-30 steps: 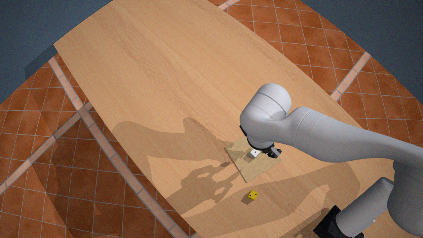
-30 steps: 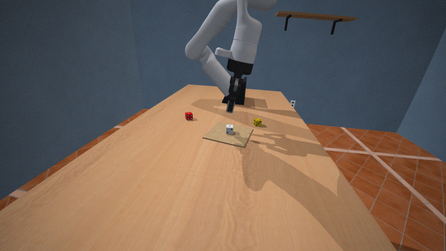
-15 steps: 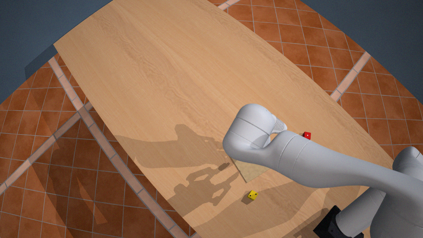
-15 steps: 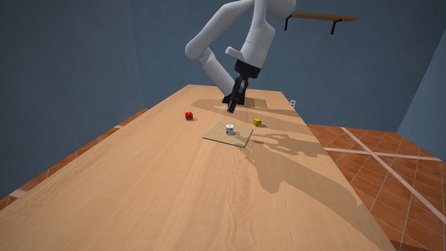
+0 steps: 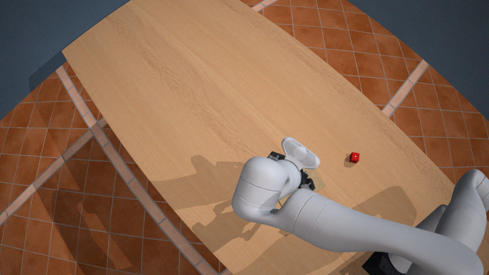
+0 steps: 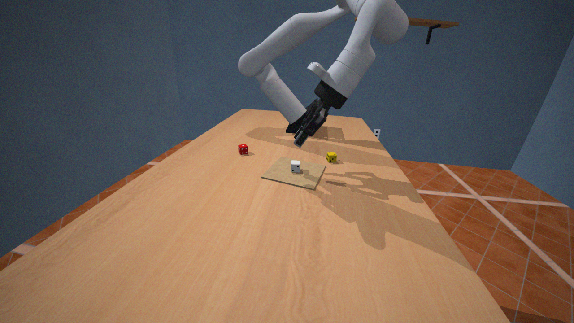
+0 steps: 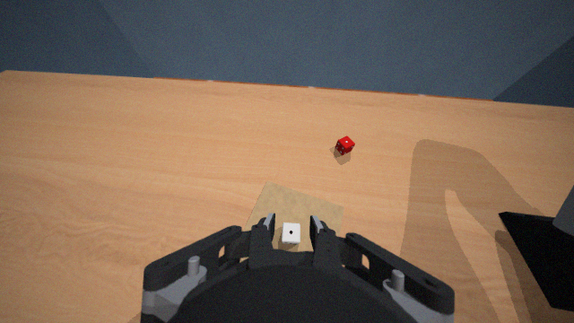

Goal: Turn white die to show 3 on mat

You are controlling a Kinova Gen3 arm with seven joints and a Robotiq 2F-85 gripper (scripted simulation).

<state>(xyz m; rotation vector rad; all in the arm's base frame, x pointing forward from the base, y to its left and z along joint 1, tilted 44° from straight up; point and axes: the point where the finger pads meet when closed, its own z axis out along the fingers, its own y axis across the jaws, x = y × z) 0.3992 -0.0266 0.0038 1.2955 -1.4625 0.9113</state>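
Right now my hand is 8 cm above the white die and 1 cm to the left of it. From my hand the other things lie so: tan mat (10 cm below, 1 cm to the right); then yellow die (11 cm to the left, 9 cm below, 8 cm behind); then red die (17 cm to the right, 12 cm behind, 9 cm below).
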